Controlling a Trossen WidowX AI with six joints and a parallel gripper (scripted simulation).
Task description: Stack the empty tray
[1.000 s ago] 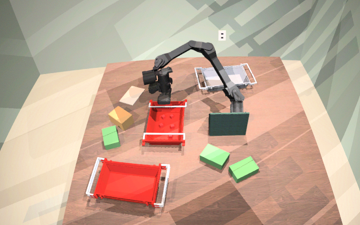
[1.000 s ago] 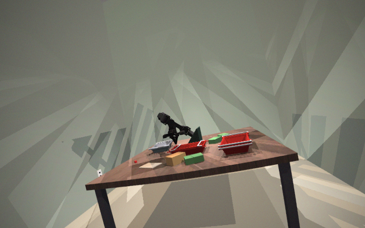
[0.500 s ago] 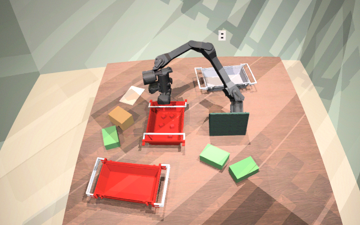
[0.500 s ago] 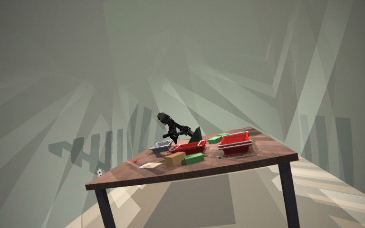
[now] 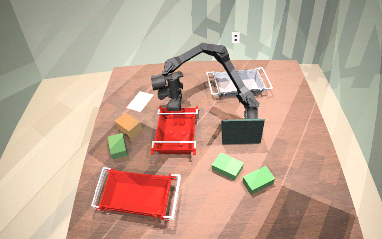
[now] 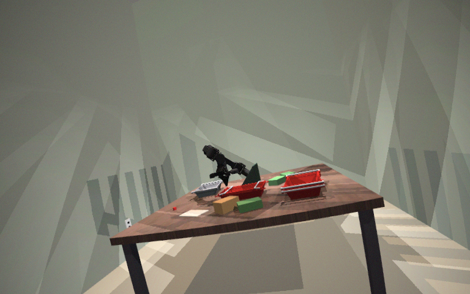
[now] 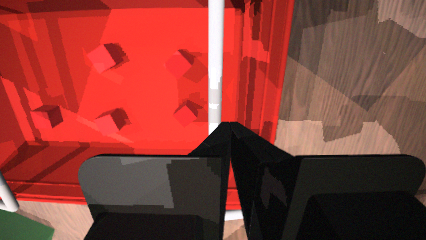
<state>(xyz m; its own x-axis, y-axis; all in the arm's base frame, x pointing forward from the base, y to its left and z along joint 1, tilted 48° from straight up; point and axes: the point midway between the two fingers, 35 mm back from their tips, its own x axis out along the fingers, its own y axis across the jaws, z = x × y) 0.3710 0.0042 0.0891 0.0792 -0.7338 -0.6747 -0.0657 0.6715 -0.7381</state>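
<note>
Now: gripper tip 320 mm past the grey tray, 290 mm to the left of it and 40 mm above it. Round my gripper tip: white sheet (250 mm ahead, 140 mm to the right, 80 mm below); red cube (100 mm ahead, 370 mm to the right, 80 mm below); tan box (250 mm ahead, 80 mm to the left, 60 mm below).
</note>
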